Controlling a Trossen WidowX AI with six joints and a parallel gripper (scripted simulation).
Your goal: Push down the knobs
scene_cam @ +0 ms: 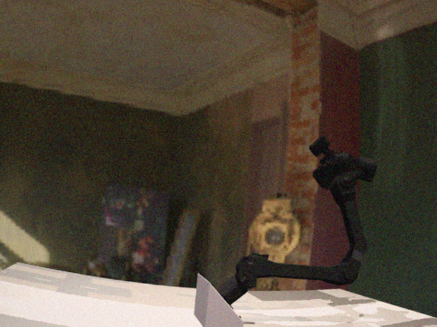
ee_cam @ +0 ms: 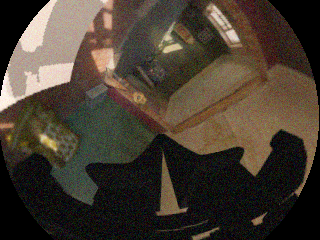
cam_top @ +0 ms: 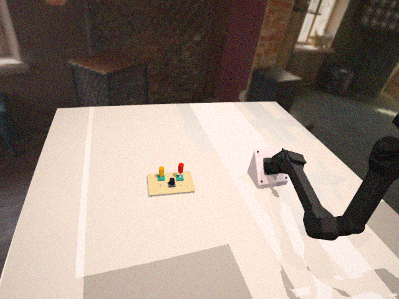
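Right now my gripper tip is 55 cm short of the red knob, 40 cm to the left of it and 40 cm above it. From my gripper tip the other things lie so: orange knob: 62 cm ahead, 40 cm to the right, 42 cm below.
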